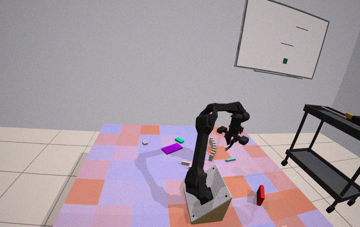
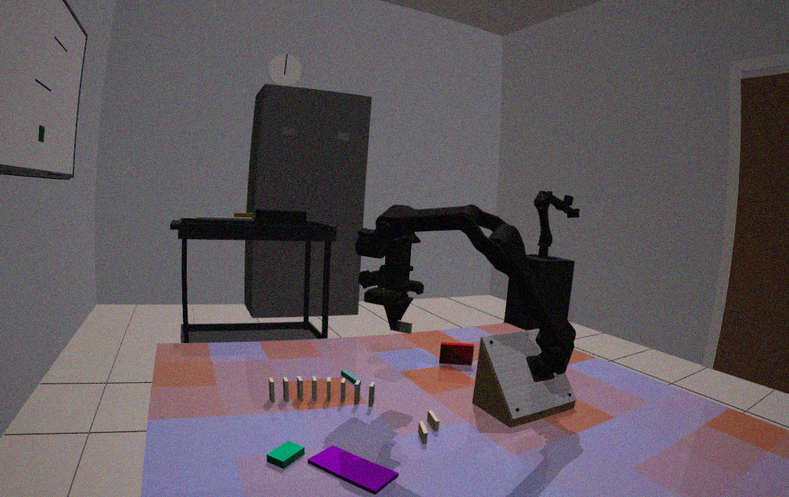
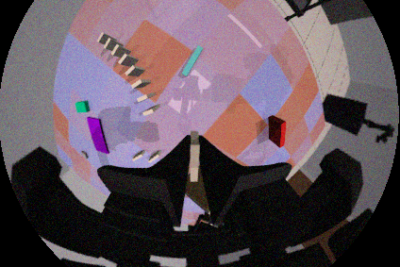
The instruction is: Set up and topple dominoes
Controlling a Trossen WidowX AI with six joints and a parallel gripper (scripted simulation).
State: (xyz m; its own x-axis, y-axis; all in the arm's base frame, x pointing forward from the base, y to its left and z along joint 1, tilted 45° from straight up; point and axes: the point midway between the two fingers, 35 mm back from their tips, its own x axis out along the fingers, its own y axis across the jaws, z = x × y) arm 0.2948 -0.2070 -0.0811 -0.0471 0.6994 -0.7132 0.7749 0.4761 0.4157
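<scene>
The teal bar lies 16 cm below my gripper tip, 8 cm to the right of it and 7 cm ahead of it. From my gripper tip the other things lie so: purple plate: 32 cm to the left, 20 cm ahead, 16 cm below; red block: 26 cm behind, 13 cm below, 12 cm to the right; green block: 30 cm ahead, 25 cm to the left, 15 cm below.
</scene>
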